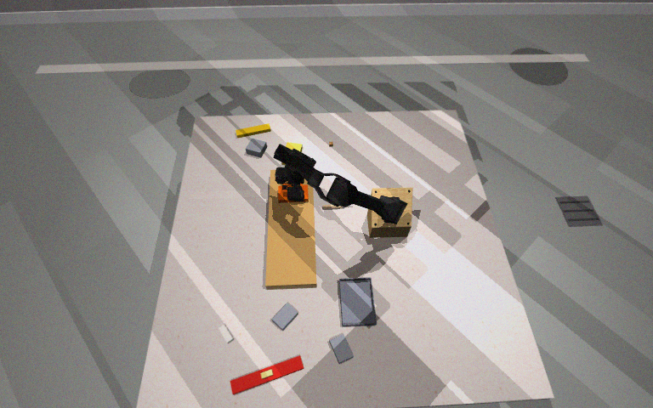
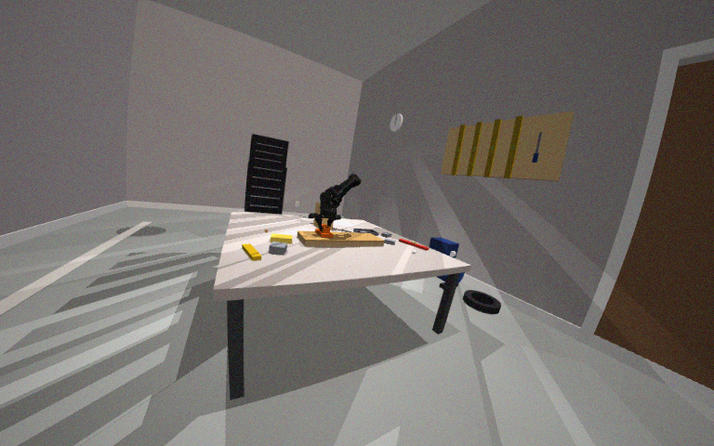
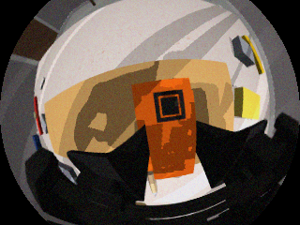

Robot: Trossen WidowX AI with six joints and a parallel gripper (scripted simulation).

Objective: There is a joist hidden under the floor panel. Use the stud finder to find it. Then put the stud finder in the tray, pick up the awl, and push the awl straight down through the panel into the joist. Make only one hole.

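The grey tray lies 440 mm to the left of my gripper tip, 240 mm behind it and 50 mm below it. Round my gripper tip: green square: 30 mm above, 20 mm ahead; then stud finder: 20 mm above, 10 mm ahead; then awl: 200 mm behind, 60 mm below, 40 mm to the left.
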